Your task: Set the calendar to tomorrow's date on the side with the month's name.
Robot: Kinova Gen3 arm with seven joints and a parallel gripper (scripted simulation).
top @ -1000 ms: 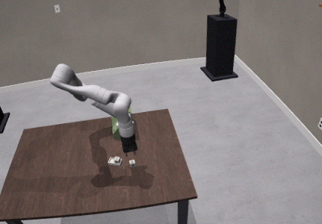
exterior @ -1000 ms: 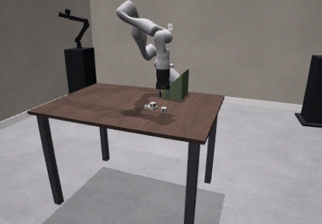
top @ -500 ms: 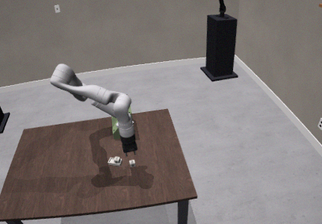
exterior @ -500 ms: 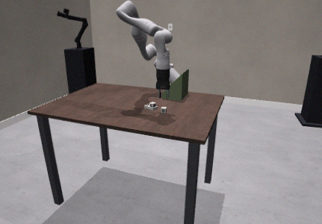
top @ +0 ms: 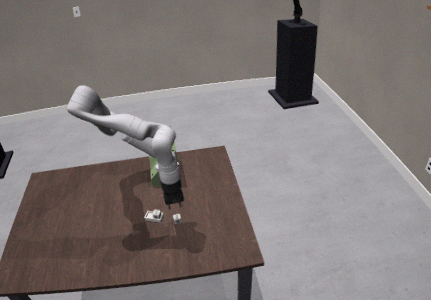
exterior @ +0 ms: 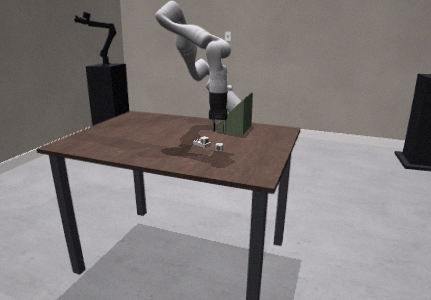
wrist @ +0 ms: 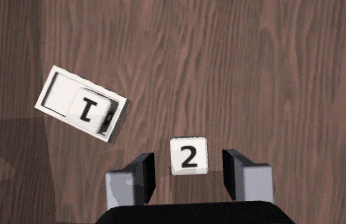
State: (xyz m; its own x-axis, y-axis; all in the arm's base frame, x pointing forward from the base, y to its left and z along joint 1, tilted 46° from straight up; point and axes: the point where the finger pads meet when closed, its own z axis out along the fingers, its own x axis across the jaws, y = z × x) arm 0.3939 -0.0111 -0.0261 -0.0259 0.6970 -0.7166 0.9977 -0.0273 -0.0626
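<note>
Now: hand 90 mm above the digit cube. From my hand the other things lie so: white calendar tray: 100 mm to the right, 100 mm below, 50 mm behind; white cube: 80 mm to the right, 80 mm below, 40 mm behind.
</note>
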